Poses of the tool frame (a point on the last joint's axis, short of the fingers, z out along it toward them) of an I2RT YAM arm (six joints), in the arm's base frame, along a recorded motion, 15 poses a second.
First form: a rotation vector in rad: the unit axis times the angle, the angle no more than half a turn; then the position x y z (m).
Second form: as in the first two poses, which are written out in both.
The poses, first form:
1: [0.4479, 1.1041, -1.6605, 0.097, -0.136, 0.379]
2: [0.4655, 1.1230, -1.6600, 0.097, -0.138, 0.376]
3: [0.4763, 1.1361, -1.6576, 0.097, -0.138, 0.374]
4: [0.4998, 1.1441, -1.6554, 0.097, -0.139, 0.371]
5: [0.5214, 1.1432, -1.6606, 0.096, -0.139, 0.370]
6: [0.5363, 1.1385, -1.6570, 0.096, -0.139, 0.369]
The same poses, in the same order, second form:
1: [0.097, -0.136, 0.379, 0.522, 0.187, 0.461, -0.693]
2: [0.097, -0.138, 0.376, 0.516, 0.194, 0.468, -0.691]
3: [0.097, -0.138, 0.374, 0.513, 0.198, 0.472, -0.689]
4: [0.097, -0.139, 0.371, 0.509, 0.207, 0.475, -0.687]
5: [0.096, -0.139, 0.370, 0.505, 0.216, 0.474, -0.688]
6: [0.096, -0.139, 0.369, 0.506, 0.222, 0.472, -0.687]
